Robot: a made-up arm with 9 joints. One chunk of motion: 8 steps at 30 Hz.
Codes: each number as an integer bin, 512 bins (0 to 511) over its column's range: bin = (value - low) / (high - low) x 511, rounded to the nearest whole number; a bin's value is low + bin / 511 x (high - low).
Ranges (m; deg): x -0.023..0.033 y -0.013..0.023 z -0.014..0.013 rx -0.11..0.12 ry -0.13..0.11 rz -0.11..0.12
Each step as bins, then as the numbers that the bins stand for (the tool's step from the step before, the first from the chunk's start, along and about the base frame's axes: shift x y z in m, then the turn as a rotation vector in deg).
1 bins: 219 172 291 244 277 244
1 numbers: 0.00100 -0.00088 0.00138 0.000 0.000 0.000
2 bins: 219 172 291 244 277 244
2 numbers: 0.00100 -0.00088 0.00138 0.000 0.000 0.000
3 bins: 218 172 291 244 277 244
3 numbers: 0.00089 -0.00088 0.00138 0.000 0.000 0.000
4 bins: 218 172 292 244 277 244
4 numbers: 0.00089 -0.00088 0.00143 0.000 0.000 0.000
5 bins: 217 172 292 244 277 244
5 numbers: 0.00078 -0.00088 0.00143 0.000 0.000 0.000
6 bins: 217 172 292 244 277 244
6 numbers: 0.00078 -0.00088 0.00143 0.000 0.000 0.000
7 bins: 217 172 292 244 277 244
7 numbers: 0.00078 -0.00088 0.00143 0.000 0.000 0.000
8 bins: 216 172 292 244 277 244
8 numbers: 0.00067 -0.00088 0.00143 0.000 0.000 0.000
